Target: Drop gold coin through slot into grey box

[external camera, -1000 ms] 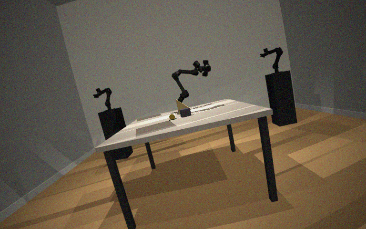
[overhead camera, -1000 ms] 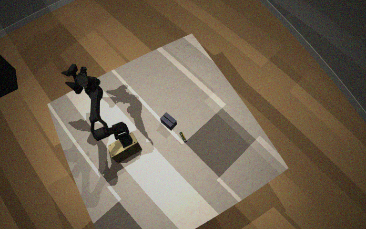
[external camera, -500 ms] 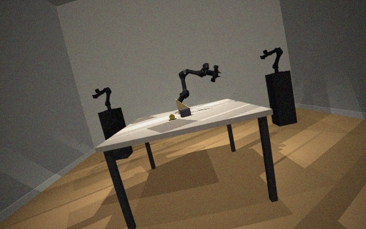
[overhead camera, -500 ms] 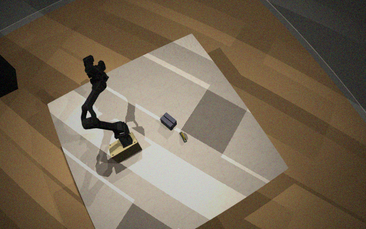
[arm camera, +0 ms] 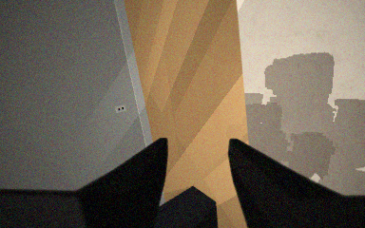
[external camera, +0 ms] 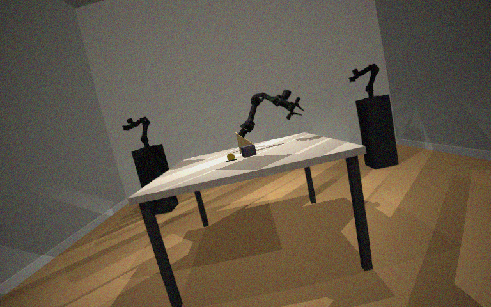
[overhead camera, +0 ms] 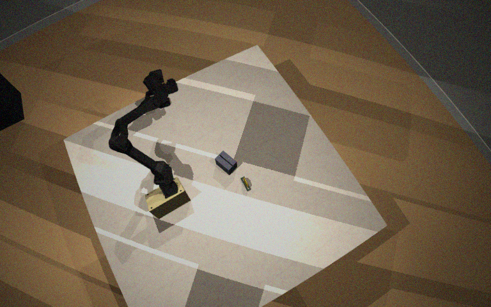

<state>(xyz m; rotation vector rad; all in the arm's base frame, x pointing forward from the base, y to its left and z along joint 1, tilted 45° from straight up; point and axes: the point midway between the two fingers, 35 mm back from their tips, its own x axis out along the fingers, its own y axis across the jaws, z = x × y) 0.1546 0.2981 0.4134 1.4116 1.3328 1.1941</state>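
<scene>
Right now my gripper tip is 20 cm short of the gold coin, 60 cm to the left of it and 19 cm above it.
</scene>
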